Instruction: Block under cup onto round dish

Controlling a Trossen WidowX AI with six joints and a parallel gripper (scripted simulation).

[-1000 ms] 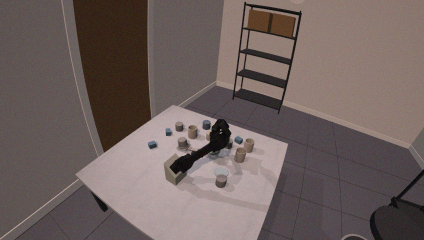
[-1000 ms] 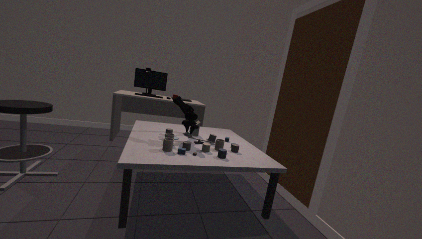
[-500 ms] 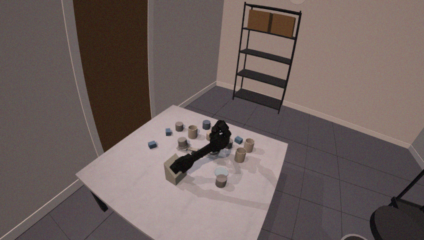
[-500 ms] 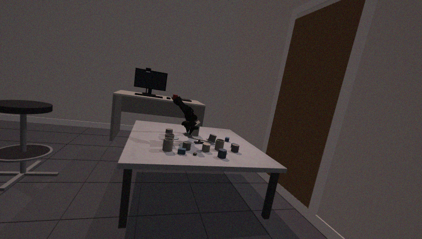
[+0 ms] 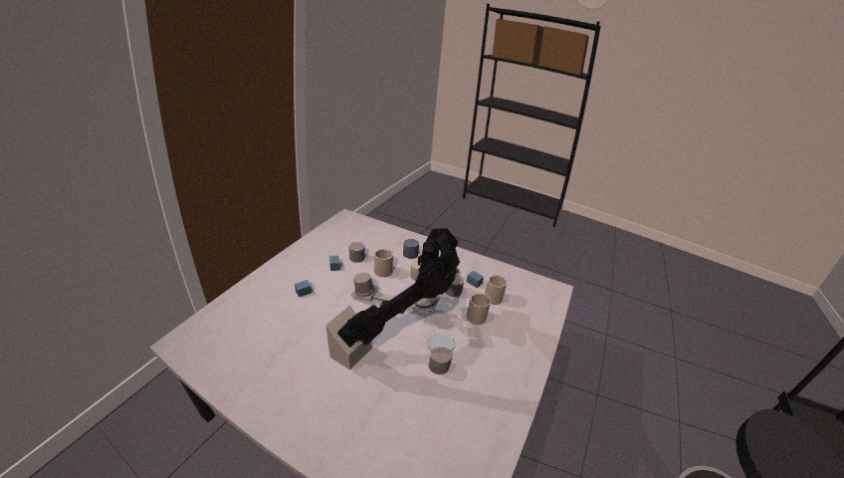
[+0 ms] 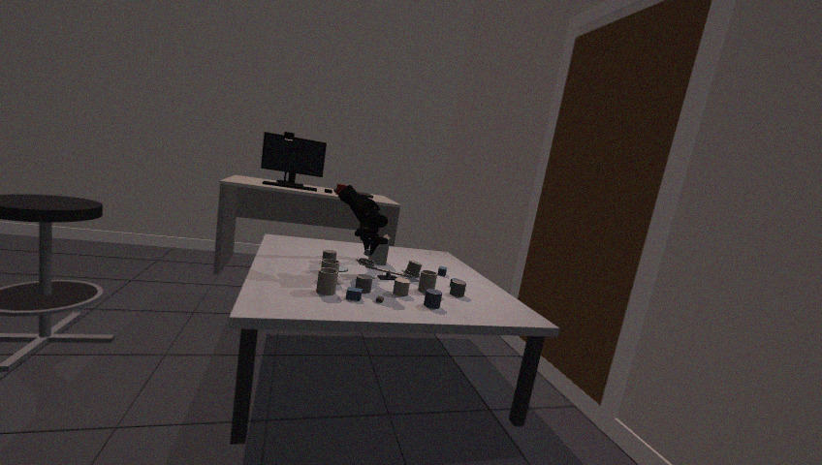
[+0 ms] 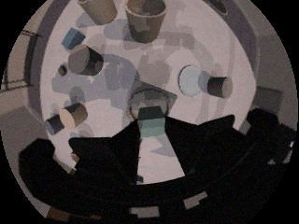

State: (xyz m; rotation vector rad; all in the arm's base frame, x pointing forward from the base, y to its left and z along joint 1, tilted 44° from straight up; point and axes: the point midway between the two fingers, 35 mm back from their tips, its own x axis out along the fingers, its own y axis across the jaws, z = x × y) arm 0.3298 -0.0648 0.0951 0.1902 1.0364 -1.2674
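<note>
My gripper tip is now 100 mm past the pale round dish, 120 mm to the left of it and 120 mm above it. From my gripper tip the other things lie so: small balance 10 mm behind, 120 mm to the left, 80 mm below.
</note>
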